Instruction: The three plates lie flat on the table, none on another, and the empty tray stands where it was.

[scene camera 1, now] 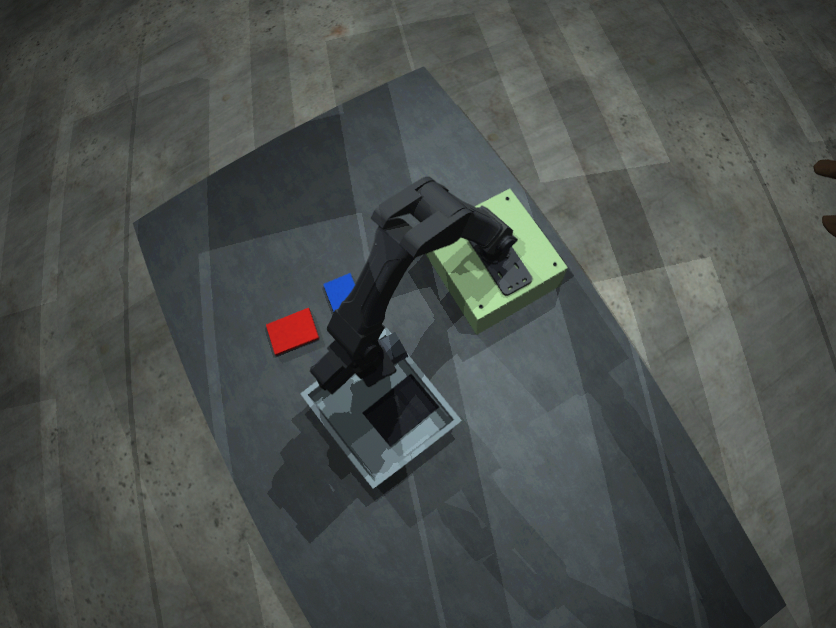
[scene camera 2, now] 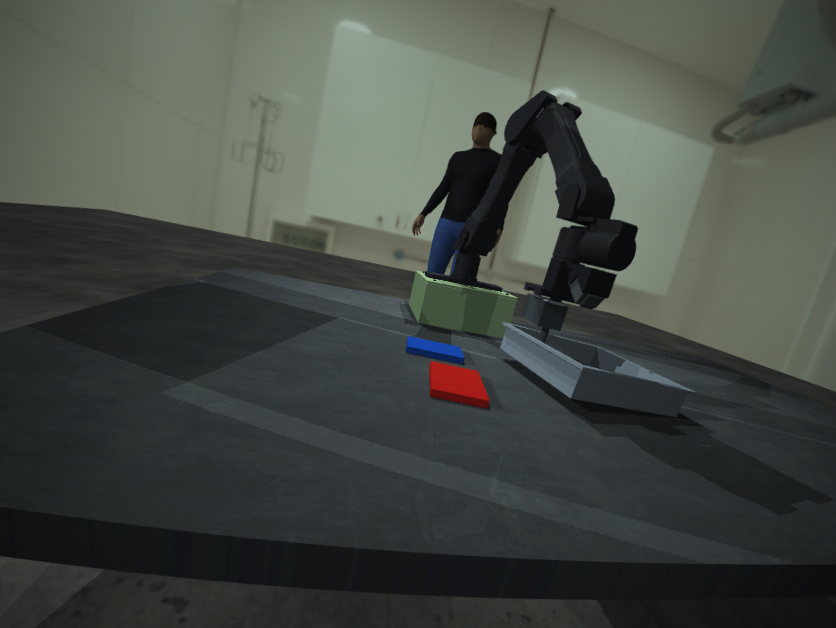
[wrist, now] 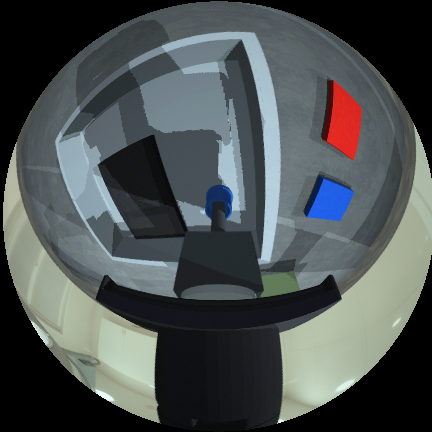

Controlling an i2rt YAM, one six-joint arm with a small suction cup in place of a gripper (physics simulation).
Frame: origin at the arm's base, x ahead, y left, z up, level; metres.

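Seen in the pictures: end effector, tool point: [wrist: 218,192]; arm's base, origin of the base link: [scene camera 1: 494,251] [scene camera 2: 462,283].
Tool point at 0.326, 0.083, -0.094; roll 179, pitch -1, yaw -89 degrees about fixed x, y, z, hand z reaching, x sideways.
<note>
Offsets run from my tool point to a thing's top centre, as dx, dy, dz. Level surfaces: height alone.
The pale grey-blue tray [scene camera 1: 373,481] [scene camera 2: 628,392] [wrist: 270,150] hangs from my suction cup [scene camera 2: 545,333] [wrist: 219,201], which touches its inside floor near one wall. The tray looks close above the table, with a shadow beneath it; the exact gap is hard to tell. A black plate @(+0.001, +0.098, +0.016) [scene camera 1: 400,408] [wrist: 145,192] lies inside the tray, beside the cup. A red plate @(+0.132, -0.176, +0.002) [scene camera 1: 291,331] [scene camera 2: 458,383] [wrist: 344,120] lies flat on the table. A blue plate @(-0.007, -0.187, +0.002) [scene camera 1: 338,290] [scene camera 2: 434,348] [wrist: 330,198] lies flat near it, apart from it. My arm partly hides the blue plate in scene camera 1.
The arm stands on a light green block [scene camera 1: 523,212] [scene camera 2: 432,307] [wrist: 280,285] on the dark grey table @(dz -0.008) [scene camera 1: 574,439] [scene camera 2: 270,466]. The red and blue plates lie beside the tray. A person [scene camera 2: 466,179] stands behind the table.
</note>
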